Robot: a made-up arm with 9 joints.
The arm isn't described. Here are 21 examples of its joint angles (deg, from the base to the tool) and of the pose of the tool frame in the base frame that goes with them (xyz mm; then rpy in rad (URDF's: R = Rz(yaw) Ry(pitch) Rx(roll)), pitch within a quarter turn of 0, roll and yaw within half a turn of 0).
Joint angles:
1: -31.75 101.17 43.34 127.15 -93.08 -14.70 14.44 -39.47 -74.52
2: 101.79 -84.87 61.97 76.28 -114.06 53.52 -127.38 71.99 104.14
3: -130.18 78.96 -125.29 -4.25 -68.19 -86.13 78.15 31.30 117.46
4: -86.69 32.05 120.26 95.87 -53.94 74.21 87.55 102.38 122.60
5: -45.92 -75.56 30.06 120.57 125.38 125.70 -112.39 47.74 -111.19
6: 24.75 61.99 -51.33 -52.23 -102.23 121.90 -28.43 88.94 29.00
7: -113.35 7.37 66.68 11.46 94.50 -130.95 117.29 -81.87 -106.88
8: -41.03 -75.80 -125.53 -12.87 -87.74 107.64 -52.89 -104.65 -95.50
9: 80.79 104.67 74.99 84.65 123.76 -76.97 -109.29 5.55 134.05
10: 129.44 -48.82 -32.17 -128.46 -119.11 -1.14 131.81 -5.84 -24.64
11: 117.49 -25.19 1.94 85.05 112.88 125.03 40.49 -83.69 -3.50
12: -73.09 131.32 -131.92 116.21 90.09 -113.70 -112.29 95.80 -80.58
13: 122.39 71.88 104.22 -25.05 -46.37 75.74 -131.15 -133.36 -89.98
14: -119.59 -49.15 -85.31 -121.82 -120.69 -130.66 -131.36 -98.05 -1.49
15: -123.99 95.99 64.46 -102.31 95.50 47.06 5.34 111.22 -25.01
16: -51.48 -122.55 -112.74 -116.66 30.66 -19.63 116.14 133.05 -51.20
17: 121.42 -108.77 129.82 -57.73 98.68 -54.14 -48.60 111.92 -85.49
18: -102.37 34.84 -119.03 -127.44 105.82 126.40 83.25 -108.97 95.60
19: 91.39 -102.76 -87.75 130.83 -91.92 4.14 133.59 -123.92 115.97
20: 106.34 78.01 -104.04 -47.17 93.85 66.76 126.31 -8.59 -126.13
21: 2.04 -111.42 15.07 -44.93 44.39 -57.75 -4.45 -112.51 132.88
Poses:
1: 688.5 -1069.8 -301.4 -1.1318 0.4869 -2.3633
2: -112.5 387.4 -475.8 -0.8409 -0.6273 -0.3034
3: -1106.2 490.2 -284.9 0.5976 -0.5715 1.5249
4: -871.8 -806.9 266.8 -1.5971 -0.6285 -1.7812
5: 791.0 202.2 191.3 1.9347 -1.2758 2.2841
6: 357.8 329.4 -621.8 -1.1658 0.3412 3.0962
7: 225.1 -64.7 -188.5 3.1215 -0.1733 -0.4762
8: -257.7 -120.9 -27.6 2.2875 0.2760 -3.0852
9: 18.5 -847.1 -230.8 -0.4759 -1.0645 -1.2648
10: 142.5 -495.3 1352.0 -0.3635 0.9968 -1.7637
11: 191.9 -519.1 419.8 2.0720 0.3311 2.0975
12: 136.3 156.2 1076.8 0.6830 0.0558 -1.7072
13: 322.5 -938.8 -315.0 0.4660 -1.0514 2.5863
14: -218.6 -741.9 -4.5 -1.6324 0.4999 0.3242
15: -413.8 -748.6 -12.8 2.3210 -0.8972 -0.0372
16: -317.7 609.5 198.5 -0.0284 -0.9669 -0.7379
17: -150.2 872.2 -64.5 -1.2021 0.0713 -0.1025
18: 132.3 -113.6 359.0 -2.6928 -0.4409 1.8368
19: 80.0 -1190.9 -261.2 0.9551 0.3397 -2.1849
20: -13.0 -123.9 -628.7 -2.0682 0.5681 -3.0166
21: -125.1 -525.4 -711.1 -0.8421 0.9808 0.3677
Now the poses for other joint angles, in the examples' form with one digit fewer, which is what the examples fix.
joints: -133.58 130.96 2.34 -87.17 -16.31 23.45 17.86 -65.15 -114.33
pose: 333 601 561 2.424 -0.464 2.240
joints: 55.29 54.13 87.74 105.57 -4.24 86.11 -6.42 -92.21 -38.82
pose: 149 -13 183 -0.595 -0.096 -0.850
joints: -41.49 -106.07 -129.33 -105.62 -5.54 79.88 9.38 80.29 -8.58
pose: -658 364 37 -2.668 -0.218 -1.810
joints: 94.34 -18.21 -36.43 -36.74 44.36 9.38 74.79 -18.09 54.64
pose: 348 509 238 2.991 -0.838 -2.675
